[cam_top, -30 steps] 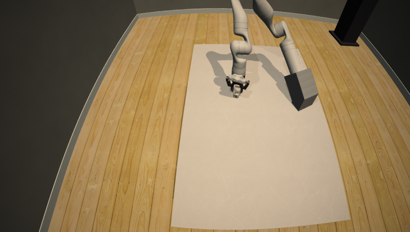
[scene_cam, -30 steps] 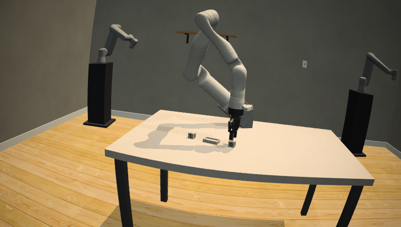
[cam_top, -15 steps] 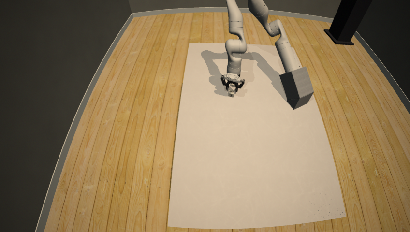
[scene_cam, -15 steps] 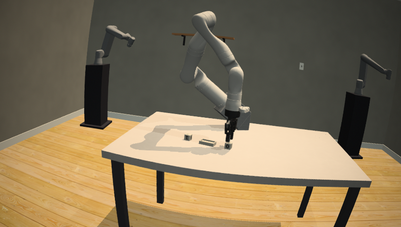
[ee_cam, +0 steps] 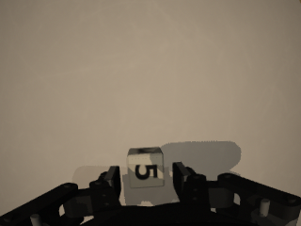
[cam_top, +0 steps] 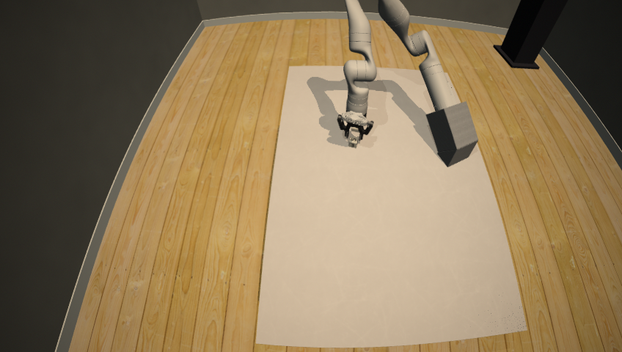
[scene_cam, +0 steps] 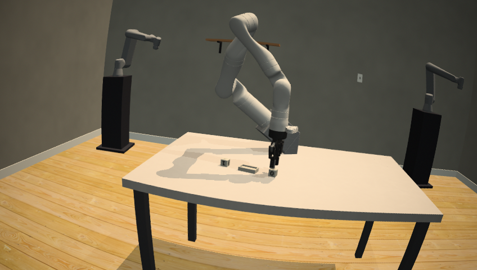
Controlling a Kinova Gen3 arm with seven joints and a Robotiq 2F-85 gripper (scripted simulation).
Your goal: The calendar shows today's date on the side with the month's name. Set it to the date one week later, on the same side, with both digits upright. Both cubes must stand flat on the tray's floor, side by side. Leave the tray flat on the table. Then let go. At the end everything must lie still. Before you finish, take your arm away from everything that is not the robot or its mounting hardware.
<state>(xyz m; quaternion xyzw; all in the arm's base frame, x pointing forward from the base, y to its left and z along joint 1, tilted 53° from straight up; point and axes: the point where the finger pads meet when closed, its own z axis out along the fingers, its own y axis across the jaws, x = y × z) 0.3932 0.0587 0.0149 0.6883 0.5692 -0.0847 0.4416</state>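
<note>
My hand is 4 cm past the white calendar tray, 10 cm to the left of it and 5 cm above it. Also, from my hand: white digit cube: 8 cm behind, 21 cm to the right, 4 cm below.
</note>
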